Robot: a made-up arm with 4 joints.
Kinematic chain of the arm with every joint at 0, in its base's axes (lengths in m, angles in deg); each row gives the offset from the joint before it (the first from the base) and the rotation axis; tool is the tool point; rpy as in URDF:
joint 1: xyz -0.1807 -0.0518 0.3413 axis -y
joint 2: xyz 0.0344 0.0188 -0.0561 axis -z
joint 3: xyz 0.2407 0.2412 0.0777 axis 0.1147 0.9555 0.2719
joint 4: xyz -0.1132 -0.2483 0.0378 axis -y
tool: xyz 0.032 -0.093 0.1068 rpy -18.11 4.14 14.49
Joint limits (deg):
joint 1: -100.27..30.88
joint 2: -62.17..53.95
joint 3: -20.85..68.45
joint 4: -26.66..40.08
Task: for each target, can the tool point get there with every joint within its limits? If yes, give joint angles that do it. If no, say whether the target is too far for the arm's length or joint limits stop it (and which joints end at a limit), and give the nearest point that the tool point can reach.
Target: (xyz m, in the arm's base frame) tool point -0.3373 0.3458 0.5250
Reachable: no: joint limits stop it (at a limit: joint 1, joint 2) | nearest point -0.0421 0.1480 0.6008 | short by 0.363 m
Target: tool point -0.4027 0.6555 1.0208
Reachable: no: too far | nearest point 0.0035 0.2103 0.6211 | short by 0.723 m
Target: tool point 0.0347 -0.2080 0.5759
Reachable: yes | joints 20.44 14.13 27.69 -9.57
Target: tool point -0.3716 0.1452 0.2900
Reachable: no: joint limits stop it (at a limit: joint 1, joint 2, joint 3, joint 4) | nearest point -0.2537 -0.0862 0.4229 | short by 0.292 m
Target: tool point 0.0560 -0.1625 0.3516
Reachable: yes | joints -46.99 9.13 9.84 32.33
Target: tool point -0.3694 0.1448 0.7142
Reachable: no: joint limits stop it (at a limit: joint 1, joint 2) | nearest point -0.0979 0.0561 0.6031 | short by 0.307 m
